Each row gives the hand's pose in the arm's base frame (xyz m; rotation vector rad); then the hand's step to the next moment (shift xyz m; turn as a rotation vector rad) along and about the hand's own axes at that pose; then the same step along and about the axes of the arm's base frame.
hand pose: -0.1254 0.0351 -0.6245 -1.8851 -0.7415 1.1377
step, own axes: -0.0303 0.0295 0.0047 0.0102 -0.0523 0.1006
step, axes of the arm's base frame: -0.0148 -0.0376 -0.0133 -0.0905 0.0680 0.0121
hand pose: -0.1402 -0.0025 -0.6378 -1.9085 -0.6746 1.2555
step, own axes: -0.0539 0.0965 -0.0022 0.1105 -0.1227 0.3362
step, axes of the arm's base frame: -0.0158 -0.0979 -0.0488 -0.2717 0.2543 -0.0423
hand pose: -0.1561 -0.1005 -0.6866 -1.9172 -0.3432 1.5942
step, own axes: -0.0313 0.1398 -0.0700 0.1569 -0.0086 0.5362
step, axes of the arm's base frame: 0.0338 -0.1464 -0.0534 -0.4721 0.2493 -0.1648
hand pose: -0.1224 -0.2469 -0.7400 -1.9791 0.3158 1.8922
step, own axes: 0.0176 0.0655 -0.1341 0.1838 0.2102 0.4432
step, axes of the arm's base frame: 0.0955 -0.1138 -0.0227 -0.4771 0.0156 -0.2156
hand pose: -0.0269 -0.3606 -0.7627 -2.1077 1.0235 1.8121
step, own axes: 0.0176 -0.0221 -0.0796 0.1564 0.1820 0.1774
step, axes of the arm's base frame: 0.0774 -0.0337 -0.0035 -0.2477 -0.0982 -0.1344
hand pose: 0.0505 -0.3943 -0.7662 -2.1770 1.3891 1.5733
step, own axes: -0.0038 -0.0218 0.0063 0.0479 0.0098 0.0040
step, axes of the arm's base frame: 0.0112 0.0183 -0.0084 -0.0079 -0.0320 -0.0363
